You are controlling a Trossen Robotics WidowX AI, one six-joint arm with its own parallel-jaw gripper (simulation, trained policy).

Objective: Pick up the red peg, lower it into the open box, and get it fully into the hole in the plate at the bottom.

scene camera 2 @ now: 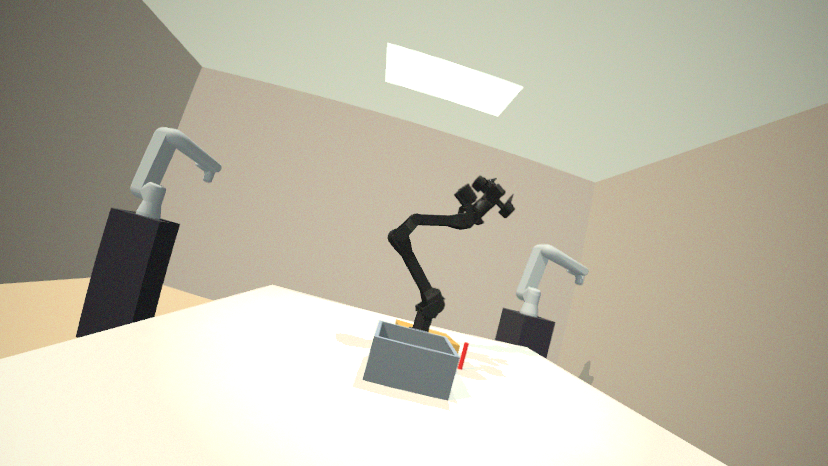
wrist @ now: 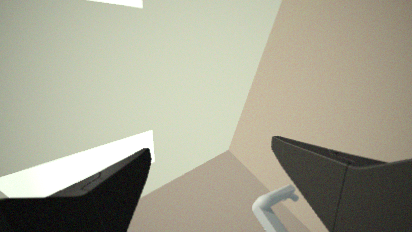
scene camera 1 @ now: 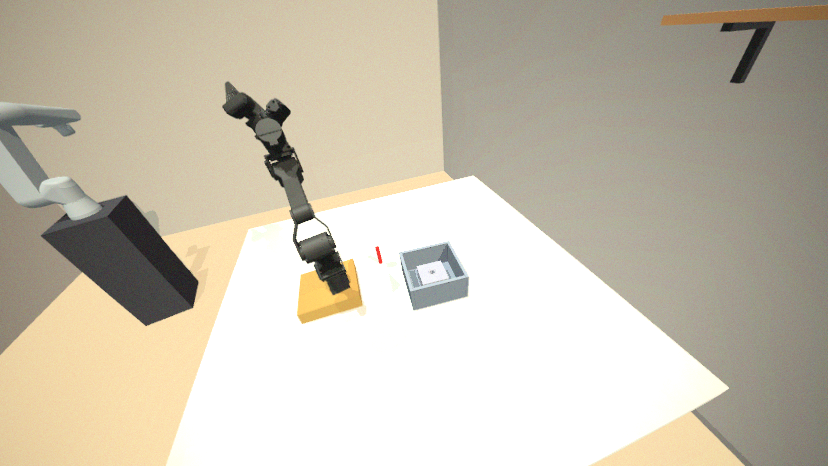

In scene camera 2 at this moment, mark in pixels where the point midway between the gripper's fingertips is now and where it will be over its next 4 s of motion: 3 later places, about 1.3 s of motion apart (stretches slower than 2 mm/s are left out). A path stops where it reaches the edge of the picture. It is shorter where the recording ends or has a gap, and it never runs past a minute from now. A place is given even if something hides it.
The gripper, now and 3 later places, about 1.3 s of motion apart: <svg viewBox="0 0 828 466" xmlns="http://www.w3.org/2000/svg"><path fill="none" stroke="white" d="M504 186L541 264L474 323L455 362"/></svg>
